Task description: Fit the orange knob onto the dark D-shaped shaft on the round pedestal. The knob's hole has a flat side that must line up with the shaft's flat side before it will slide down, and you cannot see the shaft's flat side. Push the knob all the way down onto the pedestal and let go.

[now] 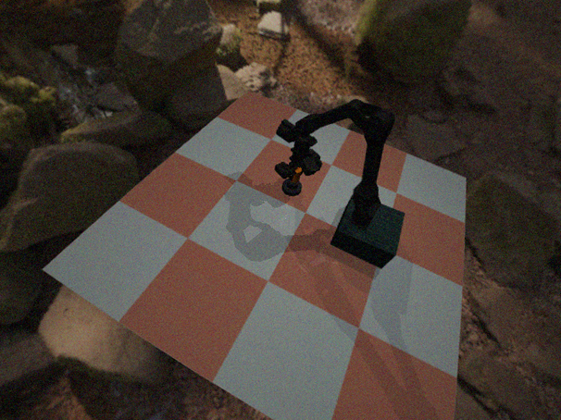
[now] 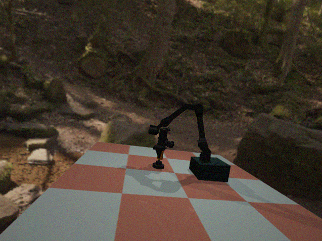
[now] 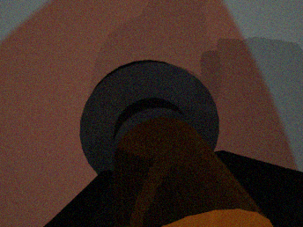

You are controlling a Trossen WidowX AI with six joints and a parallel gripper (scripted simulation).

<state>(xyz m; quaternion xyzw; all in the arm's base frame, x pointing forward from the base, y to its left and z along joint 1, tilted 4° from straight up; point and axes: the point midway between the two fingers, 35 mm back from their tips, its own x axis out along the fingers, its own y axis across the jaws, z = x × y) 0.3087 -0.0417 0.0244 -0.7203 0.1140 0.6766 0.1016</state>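
My gripper tip is 20 mm below the orange knob. From my gripper tip the other things lie so: round pedestal 40 mm below.
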